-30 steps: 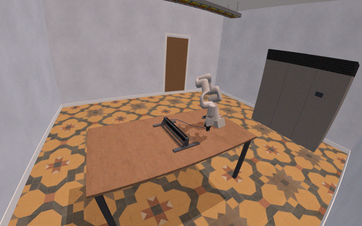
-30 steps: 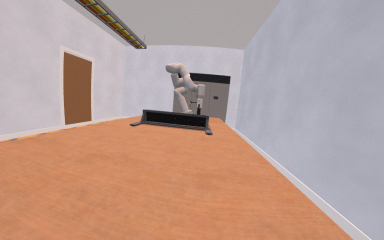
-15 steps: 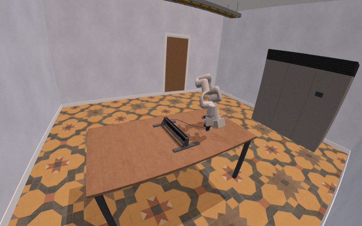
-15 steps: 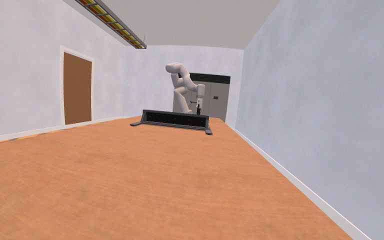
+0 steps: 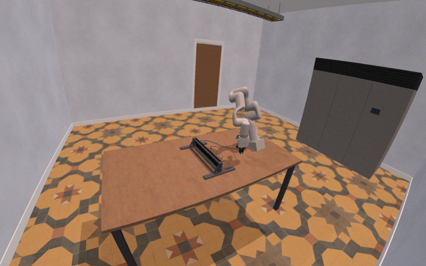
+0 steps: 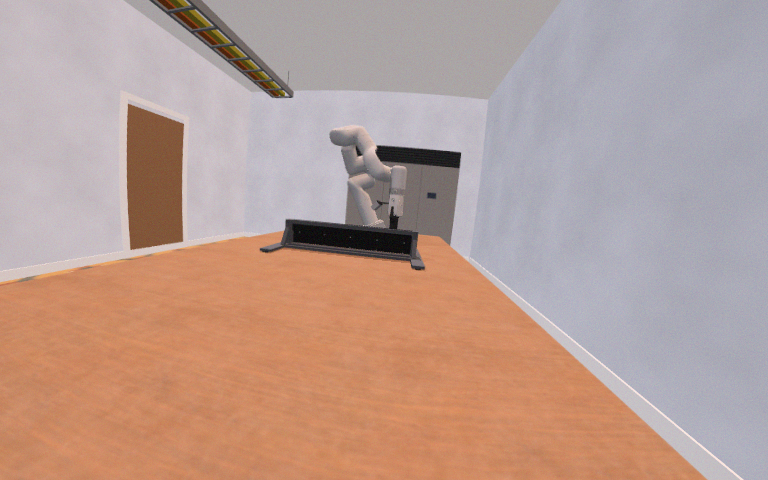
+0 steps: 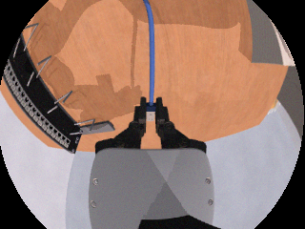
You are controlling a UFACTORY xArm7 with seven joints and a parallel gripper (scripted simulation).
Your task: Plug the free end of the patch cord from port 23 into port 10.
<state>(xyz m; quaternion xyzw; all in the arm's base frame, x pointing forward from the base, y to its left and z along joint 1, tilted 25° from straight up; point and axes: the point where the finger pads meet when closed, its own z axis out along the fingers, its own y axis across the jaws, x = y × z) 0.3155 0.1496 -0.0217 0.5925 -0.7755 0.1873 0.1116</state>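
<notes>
The patch cord plug lies 20 mm to the left of my hand and 10 mm below it.
</notes>
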